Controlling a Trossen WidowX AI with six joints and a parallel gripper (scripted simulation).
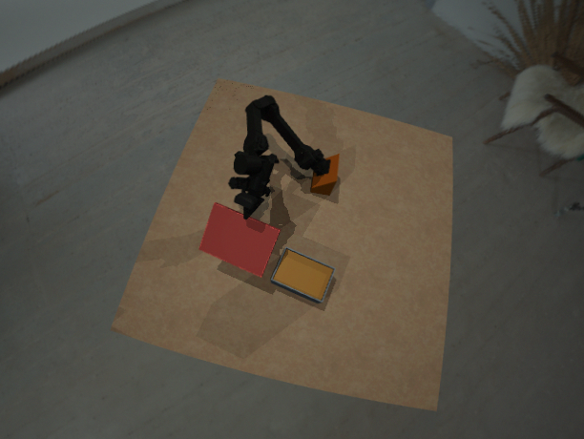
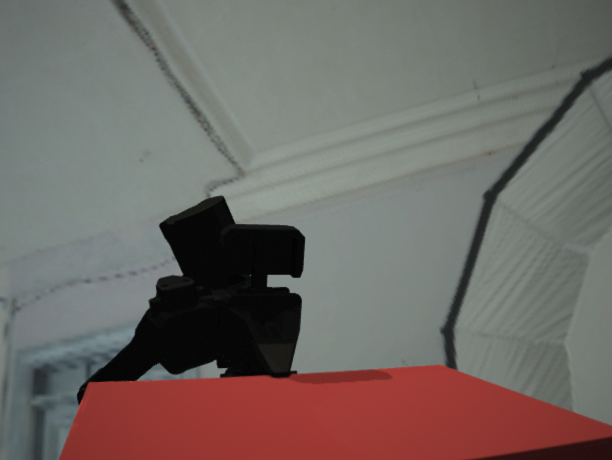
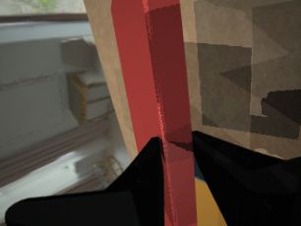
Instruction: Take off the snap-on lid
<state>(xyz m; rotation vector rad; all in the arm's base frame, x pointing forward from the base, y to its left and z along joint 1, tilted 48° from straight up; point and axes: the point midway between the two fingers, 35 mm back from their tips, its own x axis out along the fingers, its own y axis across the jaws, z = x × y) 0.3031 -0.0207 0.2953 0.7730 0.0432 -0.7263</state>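
Right now the red lid is 70 mm ahead of my gripper tip, 30 mm below it and 10 mm to the right of it. The rest, counted from my gripper tip: storage box: 230 mm to the left, 180 mm below, 120 mm ahead.
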